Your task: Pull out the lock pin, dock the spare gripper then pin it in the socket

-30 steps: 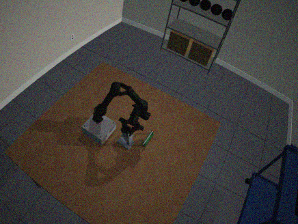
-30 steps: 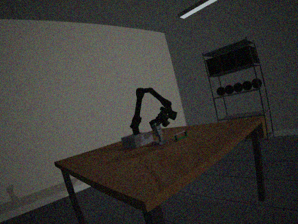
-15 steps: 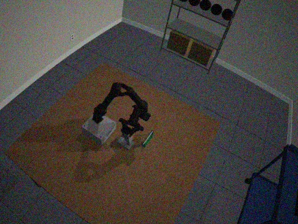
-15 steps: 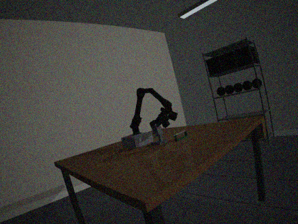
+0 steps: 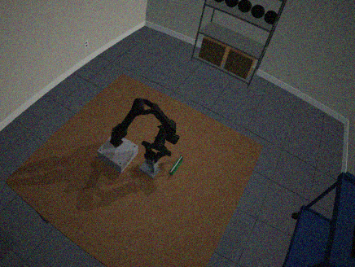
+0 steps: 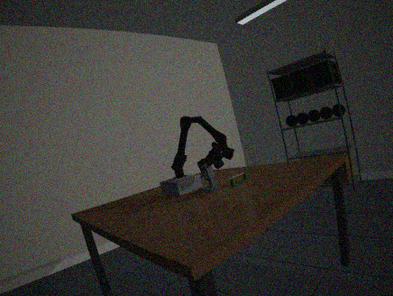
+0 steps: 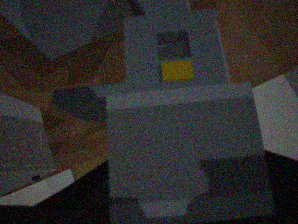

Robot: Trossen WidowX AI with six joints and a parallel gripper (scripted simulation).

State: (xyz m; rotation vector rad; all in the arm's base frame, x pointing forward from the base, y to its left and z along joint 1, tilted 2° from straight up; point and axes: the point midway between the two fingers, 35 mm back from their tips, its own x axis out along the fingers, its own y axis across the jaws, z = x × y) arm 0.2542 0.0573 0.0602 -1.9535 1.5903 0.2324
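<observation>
My gripper tip is 10 mm to the right of the spare gripper. From my gripper tip the other things lie so: green holder: 90 mm ahead, 150 mm to the left, 100 mm below; socket mount: 20 mm to the left, 70 mm below.
</observation>
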